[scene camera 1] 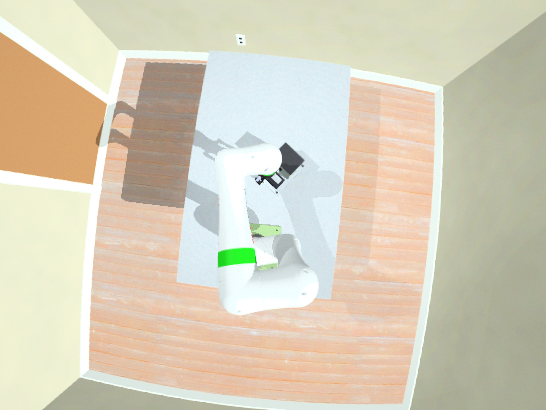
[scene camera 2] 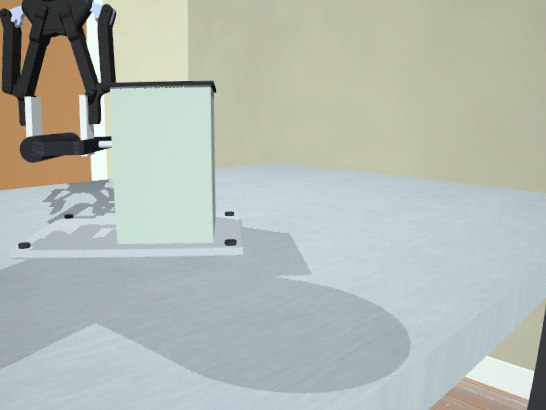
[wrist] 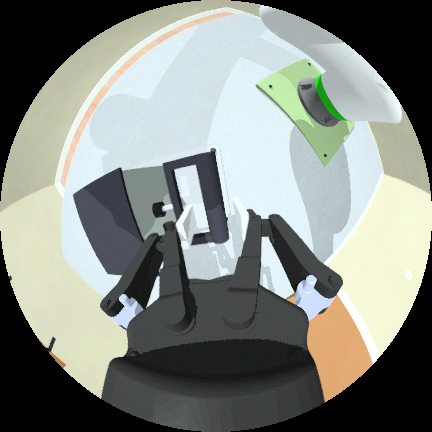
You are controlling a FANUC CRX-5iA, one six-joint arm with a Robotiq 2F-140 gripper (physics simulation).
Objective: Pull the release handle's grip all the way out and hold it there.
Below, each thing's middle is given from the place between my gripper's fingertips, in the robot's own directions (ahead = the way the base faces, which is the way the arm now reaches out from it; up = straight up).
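Labels:
My hand: 60 mm left of the base plate (wrist: 186,177), 70 mm short of it, 90 mm above it.

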